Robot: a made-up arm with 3 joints. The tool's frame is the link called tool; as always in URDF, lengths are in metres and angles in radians. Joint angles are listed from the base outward. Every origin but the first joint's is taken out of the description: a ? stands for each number. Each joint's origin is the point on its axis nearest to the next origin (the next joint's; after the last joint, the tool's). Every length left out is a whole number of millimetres.
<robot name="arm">
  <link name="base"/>
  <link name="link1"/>
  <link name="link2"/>
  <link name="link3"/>
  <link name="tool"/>
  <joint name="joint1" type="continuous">
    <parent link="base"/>
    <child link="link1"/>
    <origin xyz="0.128 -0.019 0.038" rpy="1.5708 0 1.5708"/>
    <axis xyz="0 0 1"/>
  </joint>
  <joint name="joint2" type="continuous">
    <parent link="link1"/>
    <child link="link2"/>
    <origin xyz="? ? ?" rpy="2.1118 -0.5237 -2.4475"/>
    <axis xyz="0 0 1"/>
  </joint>
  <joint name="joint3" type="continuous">
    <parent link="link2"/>
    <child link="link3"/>
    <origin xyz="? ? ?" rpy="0 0.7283 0"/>
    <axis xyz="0 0 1"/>
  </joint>
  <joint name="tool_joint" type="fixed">
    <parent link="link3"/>
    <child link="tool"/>
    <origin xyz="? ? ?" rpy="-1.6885 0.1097 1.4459"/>
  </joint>
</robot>
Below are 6 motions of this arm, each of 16 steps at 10 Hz.
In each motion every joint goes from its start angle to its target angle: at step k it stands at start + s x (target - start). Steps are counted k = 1, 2, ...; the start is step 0. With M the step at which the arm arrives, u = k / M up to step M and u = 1 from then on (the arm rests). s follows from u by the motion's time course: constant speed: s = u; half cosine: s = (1 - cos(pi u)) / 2; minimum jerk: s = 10 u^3 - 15 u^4 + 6 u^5.
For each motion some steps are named. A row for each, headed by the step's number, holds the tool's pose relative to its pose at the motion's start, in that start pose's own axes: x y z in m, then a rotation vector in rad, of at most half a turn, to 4 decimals.
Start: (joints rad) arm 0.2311 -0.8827 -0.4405
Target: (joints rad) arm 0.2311 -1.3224 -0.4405
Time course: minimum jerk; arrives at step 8
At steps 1, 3, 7, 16:
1: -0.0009 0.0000 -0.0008 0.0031 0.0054 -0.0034
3: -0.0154 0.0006 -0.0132 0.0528 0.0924 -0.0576
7: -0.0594 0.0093 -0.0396 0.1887 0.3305 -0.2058
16: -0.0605 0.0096 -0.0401 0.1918 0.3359 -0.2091

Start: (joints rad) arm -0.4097 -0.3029 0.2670
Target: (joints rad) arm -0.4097 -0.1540 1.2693
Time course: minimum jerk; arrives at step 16
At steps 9, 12, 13, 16:
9: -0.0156 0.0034 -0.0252 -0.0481 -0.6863 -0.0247
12: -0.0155 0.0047 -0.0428 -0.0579 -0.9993 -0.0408
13: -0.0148 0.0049 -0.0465 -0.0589 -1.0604 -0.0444
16: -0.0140 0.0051 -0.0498 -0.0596 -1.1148 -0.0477

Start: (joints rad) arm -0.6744 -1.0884 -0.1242
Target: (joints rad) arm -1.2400 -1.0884 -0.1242
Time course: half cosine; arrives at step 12
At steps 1, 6, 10, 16:
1: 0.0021 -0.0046 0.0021 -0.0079 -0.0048 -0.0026
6: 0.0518 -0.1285 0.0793 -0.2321 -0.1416 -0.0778
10: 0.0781 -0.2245 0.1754 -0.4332 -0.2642 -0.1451
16: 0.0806 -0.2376 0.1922 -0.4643 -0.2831 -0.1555

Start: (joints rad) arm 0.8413 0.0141 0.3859
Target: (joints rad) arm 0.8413 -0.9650 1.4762
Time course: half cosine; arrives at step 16
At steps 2, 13, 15, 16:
2: -0.0084 0.0011 0.0013 -0.0084 -0.0100 -0.0252
13: -0.1556 0.0802 0.0827 -0.4353 -0.2024 -0.4527
15: -0.1623 0.0902 0.0926 -0.4872 -0.2142 -0.4695
16: -0.1631 0.0915 0.0939 -0.4940 -0.2157 -0.4713

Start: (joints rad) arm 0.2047 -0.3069 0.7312
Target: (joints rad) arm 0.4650 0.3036 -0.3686
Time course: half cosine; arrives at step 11
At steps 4, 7, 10, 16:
4: 0.0377 0.0378 -0.0079 0.1117 0.1794 0.0642
7: 0.0994 0.0943 -0.0127 0.2294 0.4199 0.1887
10: 0.1436 0.1326 -0.0104 0.2758 0.5696 0.2828
16: 0.1470 0.1354 -0.0100 0.2782 0.5805 0.2900

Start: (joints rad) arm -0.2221 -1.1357 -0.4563
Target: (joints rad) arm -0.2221 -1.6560 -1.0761
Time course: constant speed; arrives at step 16
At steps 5, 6, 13, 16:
5: -0.0086 -0.0015 -0.0174 0.1022 0.3133 -0.0481
6: -0.0106 -0.0017 -0.0212 0.1247 0.3755 -0.0563
13: -0.0286 0.0000 -0.0507 0.3013 0.8047 -0.1000
16: -0.0390 0.0025 -0.0643 0.3873 0.9849 -0.1108

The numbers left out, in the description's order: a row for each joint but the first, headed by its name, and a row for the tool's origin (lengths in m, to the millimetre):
joint2: 0.05 -0.445 0
joint3: 0.208 0.025 0
tool: -0.063 -0.01 0

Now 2 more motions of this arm.
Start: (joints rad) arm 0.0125 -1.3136 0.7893
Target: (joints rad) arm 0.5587 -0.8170 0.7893
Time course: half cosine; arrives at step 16
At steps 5, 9, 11, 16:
5: -0.0296 0.0494 0.0043 0.1207 -0.0123 0.0148
9: -0.0741 0.1369 0.0272 0.3247 -0.0438 0.0146
11: -0.0924 0.1796 0.0453 0.4213 -0.0633 0.0032
16: -0.1113 0.2320 0.0739 0.5379 -0.0910 -0.0211

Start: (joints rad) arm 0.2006 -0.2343 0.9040
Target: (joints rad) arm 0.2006 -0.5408 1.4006
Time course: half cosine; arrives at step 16
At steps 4, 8, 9, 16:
4: -0.0093 0.0015 0.0055 -0.0259 -0.0339 -0.0246
8: -0.0306 0.0064 0.0195 -0.0943 -0.1159 -0.0773
9: -0.0361 0.0080 0.0235 -0.1145 -0.1384 -0.0900
16: -0.0572 0.0160 0.0403 -0.2028 -0.2313 -0.1337

